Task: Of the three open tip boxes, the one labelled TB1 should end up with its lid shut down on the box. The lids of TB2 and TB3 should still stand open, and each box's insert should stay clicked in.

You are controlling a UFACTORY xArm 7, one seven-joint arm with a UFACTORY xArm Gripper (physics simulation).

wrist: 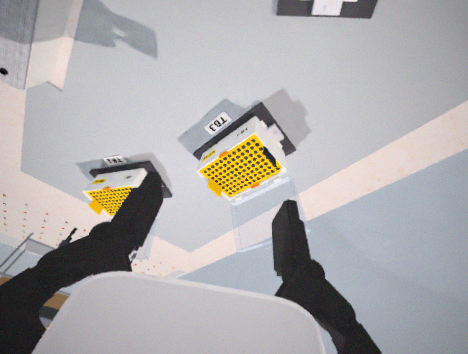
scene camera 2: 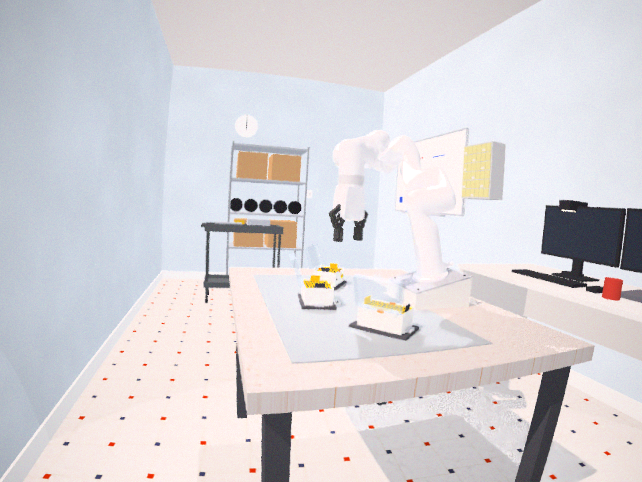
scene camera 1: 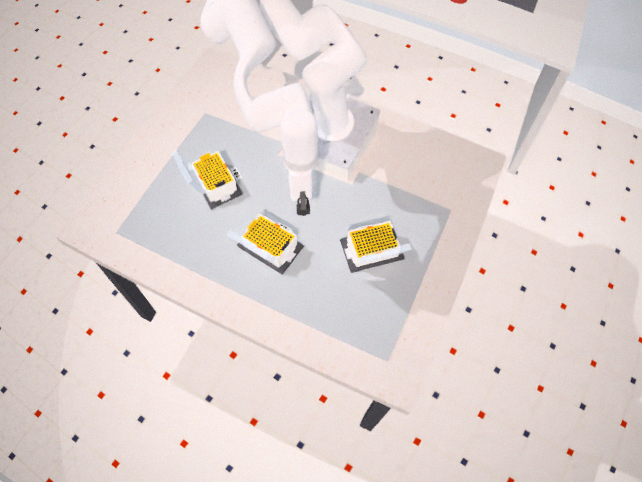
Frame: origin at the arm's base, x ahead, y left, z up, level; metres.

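Where they show: gripper, between the fingertips: (wrist: 221, 198) (scene camera 2: 348, 241) (scene camera 1: 302, 197); arm's base, origin of its link: (scene camera 2: 430, 276) (scene camera 1: 333, 123).
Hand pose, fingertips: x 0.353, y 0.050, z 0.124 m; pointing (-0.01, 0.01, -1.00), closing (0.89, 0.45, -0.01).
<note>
Things, the pixels of their top centre, and the offset from my fingertips. "*": a spot on its surface instead. Level surfaces: height alone.
- white tip box with a yellow insert, centre of its top: (wrist: 115, 208) (scene camera 1: 212, 168) (scene camera 2: 329, 265) dy -0.312, dx -0.069, dz -0.130 m
- TB3, centre of its top: (wrist: 239, 177) (scene camera 1: 268, 233) (scene camera 2: 317, 279) dy -0.072, dx +0.063, dz -0.130 m
- grey mat, height of its surface: dz -0.205 m
- TB2's dark base, a spot on its surface: (wrist: 361, 9) * dy +0.160, dx +0.038, dz -0.197 m
TB1, a white tip box with a yellow insert (scene camera 1: 213, 173) (scene camera 2: 331, 276) (wrist: 111, 199), is at the mat's far left in scene camera 1; its clear lid (scene camera 1: 182, 167) stands open. TB3 (scene camera 1: 269, 237) (scene camera 2: 317, 295) (wrist: 242, 167) is in the middle, its clear lid (wrist: 265, 220) open. TB2 (scene camera 1: 374, 242) (scene camera 2: 383, 317) is at the right, its clear lid (scene camera 1: 407, 248) open. The inserts look seated in their boxes. My gripper (scene camera 1: 303, 207) (scene camera 2: 347, 237) (wrist: 221, 198) is open and empty, high above the mat behind TB3. In the wrist view one finger hides part of TB1.
The boxes stand on dark bases on a grey mat (scene camera 1: 311, 290) (scene camera 2: 321, 347). The arm's base (scene camera 1: 337, 166) (scene camera 2: 438, 295) stands behind the mat. A side desk (scene camera 2: 560, 295) carries monitors and a red cup (scene camera 2: 611, 288). Part of TB2's dark base (wrist: 361, 9) shows at the wrist view's top edge.
</note>
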